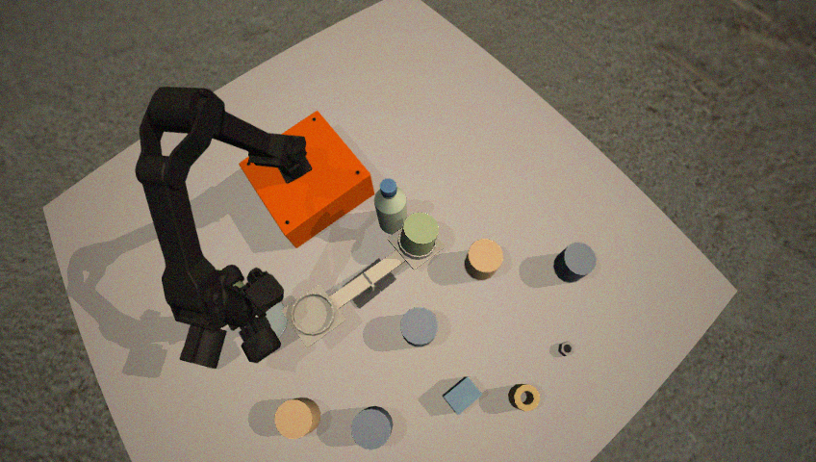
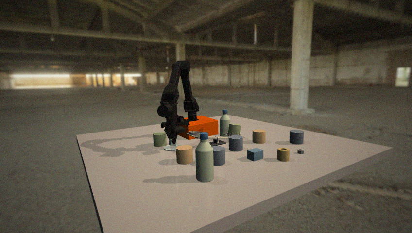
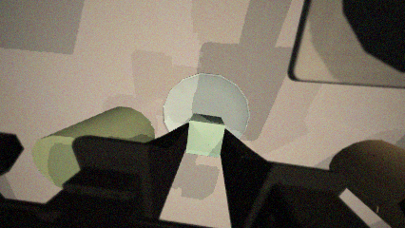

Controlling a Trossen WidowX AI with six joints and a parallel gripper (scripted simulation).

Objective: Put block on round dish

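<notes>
Right now my gripper tip is 20 mm above the pale round dish. From my gripper tip the other things lie so: pale green block (10 mm above); small nut (500 mm to the left, 380 mm ahead, 20 mm below).
</notes>
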